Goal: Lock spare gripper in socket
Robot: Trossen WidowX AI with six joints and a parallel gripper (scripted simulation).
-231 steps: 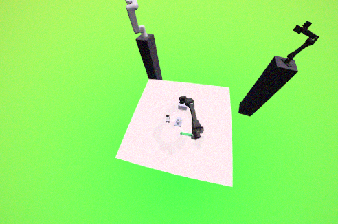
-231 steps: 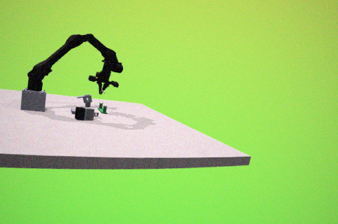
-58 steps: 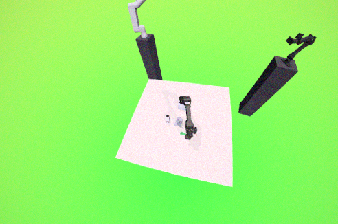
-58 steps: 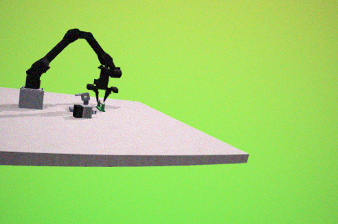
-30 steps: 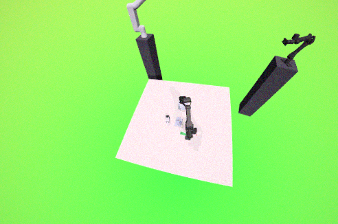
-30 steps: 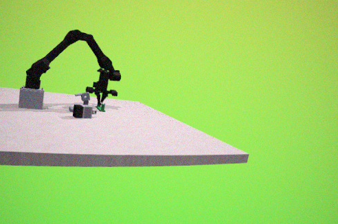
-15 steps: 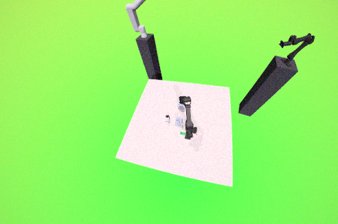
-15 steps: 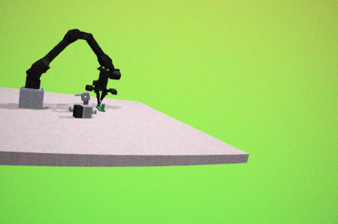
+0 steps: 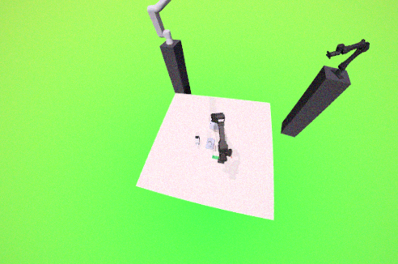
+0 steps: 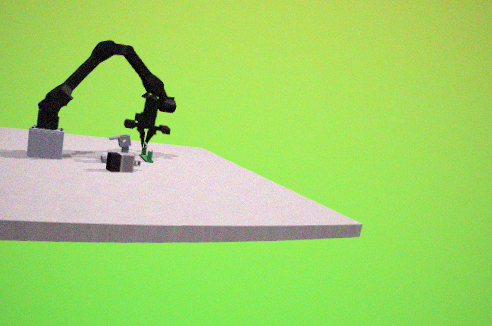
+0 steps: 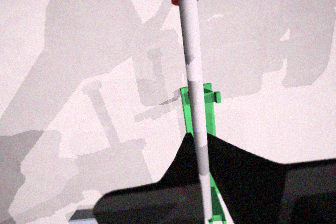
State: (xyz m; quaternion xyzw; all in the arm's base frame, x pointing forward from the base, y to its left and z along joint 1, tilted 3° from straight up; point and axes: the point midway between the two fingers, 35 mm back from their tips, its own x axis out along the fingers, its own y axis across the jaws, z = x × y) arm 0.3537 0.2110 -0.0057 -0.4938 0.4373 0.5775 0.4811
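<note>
My gripper tip is now 20 mm short of the green rest, 30 mm to the left of it and 20 mm above it. Round my gripper tip: spare gripper: 70 mm behind, 310 mm to the right, 20 mm below; then grey mount: 90 mm behind, 170 mm to the right, 10 mm above.
</note>
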